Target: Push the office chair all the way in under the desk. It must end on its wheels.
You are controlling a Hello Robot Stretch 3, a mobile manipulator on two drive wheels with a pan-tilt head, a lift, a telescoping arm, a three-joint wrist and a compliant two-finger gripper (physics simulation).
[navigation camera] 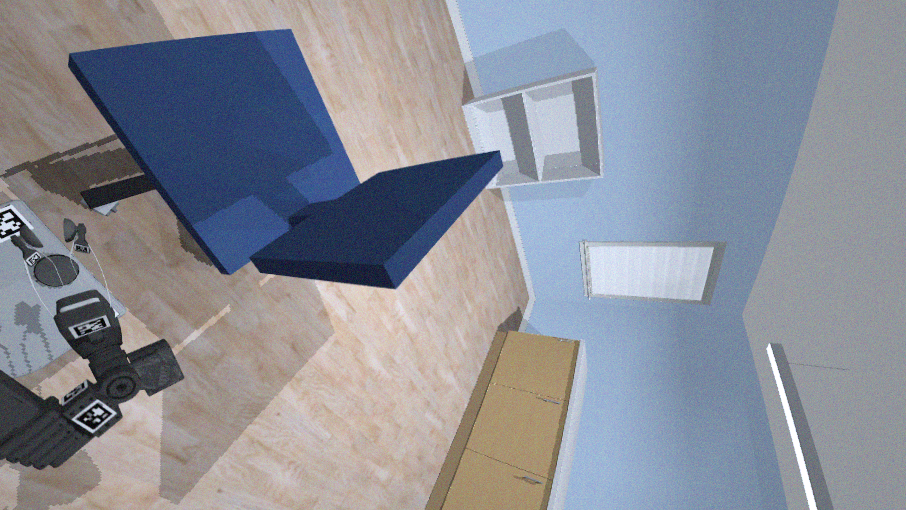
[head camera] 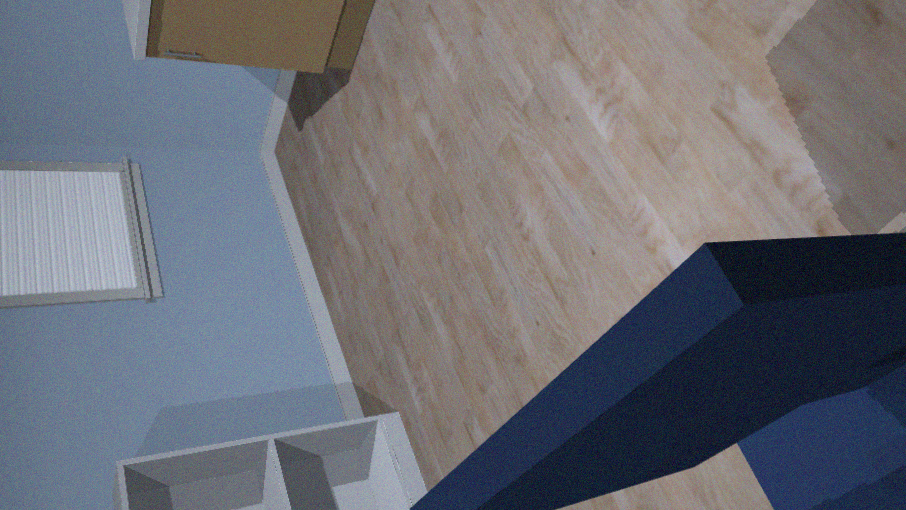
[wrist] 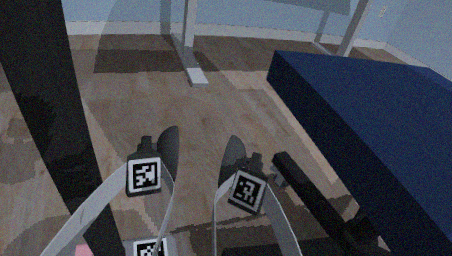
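Pixels of known places: gripper, fingertip midpoint: point(navigation camera: 46, 222) point(wrist: 202, 149); robot's base at its link origin: point(navigation camera: 56, 268).
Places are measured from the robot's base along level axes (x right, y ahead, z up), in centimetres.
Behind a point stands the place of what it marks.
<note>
The blue office chair point(head camera: 602, 392) @[x 13.2, y 37.3, z 98.0 cm] point(navigation camera: 209, 114) @[x -16.4, y 38.9, z 47.0 cm] point(wrist: 380, 115) @[x -12.8, y 30.0, z 47.0 cm] appears upright, with its seat level above a dark wheeled base. In the head view its backrest fills the lower right. One base leg with a caster shows low in the wrist view, right of the gripper. My gripper point(navigation camera: 51, 233) @[x -8.3, y 5.0, z 47.8 cm] point(wrist: 202, 149) @[x -8.3, y 5.0, z 47.8 cm] is open and empty, low beside the chair's seat and near that base leg, with a visible gap to the seat. The desk point(wrist: 189, 30) @[x -126.4, y 23.6, z 17.8 cm] shows in the wrist view as light legs and a foot beyond the gripper, and part of it is behind the chair seat. Its top is cut off.
A white shelf unit point(head camera: 389, 456) @[x 74.8, y 253.9, z 10.1 cm] point(navigation camera: 521, 136) @[x 53.6, y 278.1, z 36.8 cm] stands against the blue wall beyond the chair. A tan cabinet point(head camera: 253, 31) @[x 229.1, y 180.5, z 48.4 cm] point(navigation camera: 507, 430) @[x 238.8, y 101.3, z 44.3 cm] stands farther along the walls. A window point(head camera: 63, 231) @[x 221.9, y 299.7, z 113.3 cm] point(navigation camera: 646, 271) @[x 221.3, y 299.6, z 144.0 cm] is between them. My base point(navigation camera: 25, 304) @[x 3.2, y -8.0, z 16.0 cm] is at the navigation view's left edge.
</note>
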